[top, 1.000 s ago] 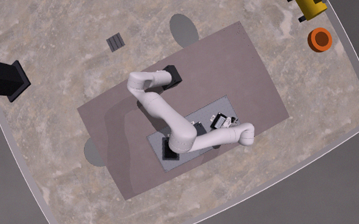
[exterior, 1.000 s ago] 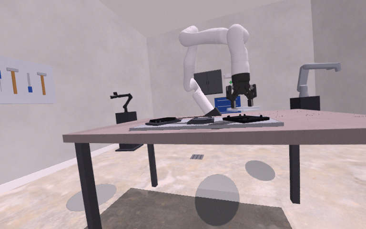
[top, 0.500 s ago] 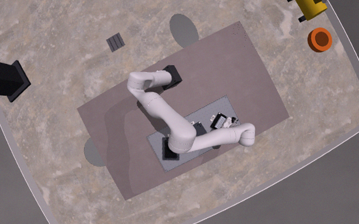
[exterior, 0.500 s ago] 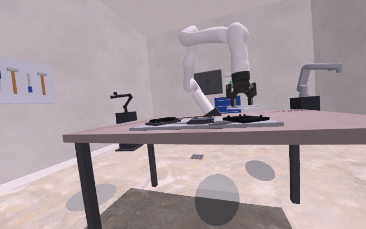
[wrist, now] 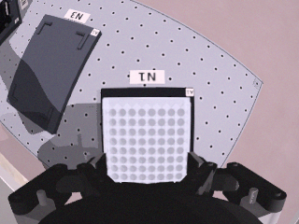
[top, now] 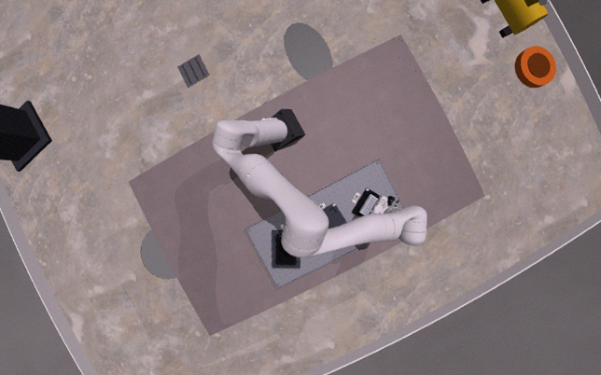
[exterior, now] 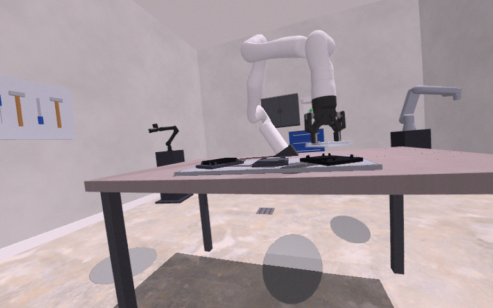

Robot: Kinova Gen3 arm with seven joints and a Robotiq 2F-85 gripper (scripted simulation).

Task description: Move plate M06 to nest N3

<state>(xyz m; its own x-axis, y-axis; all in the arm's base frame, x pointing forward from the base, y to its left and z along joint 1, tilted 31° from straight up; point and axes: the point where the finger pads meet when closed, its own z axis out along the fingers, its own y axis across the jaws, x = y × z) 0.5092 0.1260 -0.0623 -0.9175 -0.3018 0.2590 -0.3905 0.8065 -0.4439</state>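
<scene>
The landing nest N3 is 19 cm to the right of my hand, 6 cm below it and 5 cm behind it. The rest, counted from my hand: black nest N1 (6 cm below); N3 label (18 cm to the right, 14 cm behind, 7 cm below); white well plate M06 (1 cm below).
</scene>
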